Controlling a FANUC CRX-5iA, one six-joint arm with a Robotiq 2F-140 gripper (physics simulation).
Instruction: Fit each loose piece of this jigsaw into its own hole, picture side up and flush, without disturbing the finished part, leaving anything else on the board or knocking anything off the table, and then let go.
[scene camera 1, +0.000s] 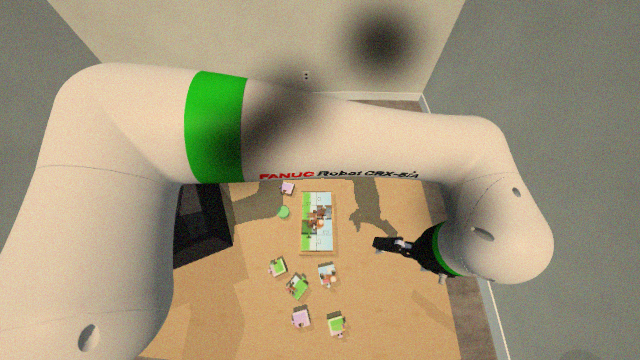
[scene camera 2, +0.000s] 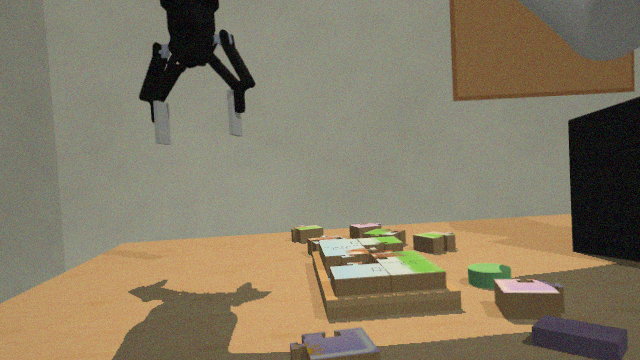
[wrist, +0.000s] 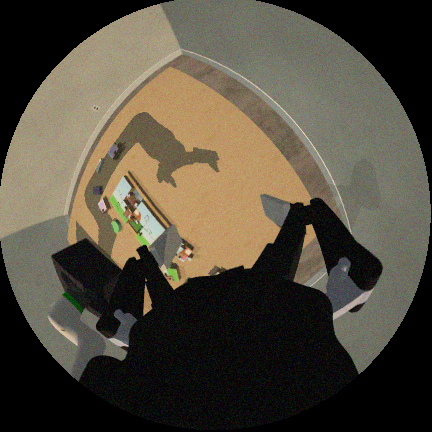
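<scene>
The jigsaw board (scene camera 1: 317, 253) (scene camera 2: 395, 306) lies on the table with picture pieces in it; its middle looks darker and lower in places, hard to make out. Loose pieces lie apart: a blue-brown piece (scene camera 1: 327, 274) (wrist: 185, 252) close to the board, a green piece (scene camera 1: 277, 267) (scene camera 2: 429, 242) (wrist: 173, 274), a green-brown piece (scene camera 1: 297, 286), a lilac piece (scene camera 1: 301, 318), another green piece (scene camera 1: 336, 324) (scene camera 2: 307, 233), a pink piece (scene camera 1: 287, 188) (scene camera 2: 529, 295) (wrist: 103, 205) and a purple piece (scene camera 2: 340, 344) (wrist: 114, 150). My gripper (scene camera 1: 377, 246) (scene camera 2: 199, 138) (wrist: 218, 219) is open and empty, high above the table beside the board.
A green disc (scene camera 1: 283, 212) (scene camera 2: 489, 276) (wrist: 116, 226) lies beside the board, near the pink piece. A dark purple block (scene camera 2: 579, 337) (wrist: 97, 190) lies beyond it. A large black box (scene camera 1: 212, 250) (scene camera 2: 605, 185) (wrist: 85, 260) stands at one side. The arm hides part of the table in scene camera 1.
</scene>
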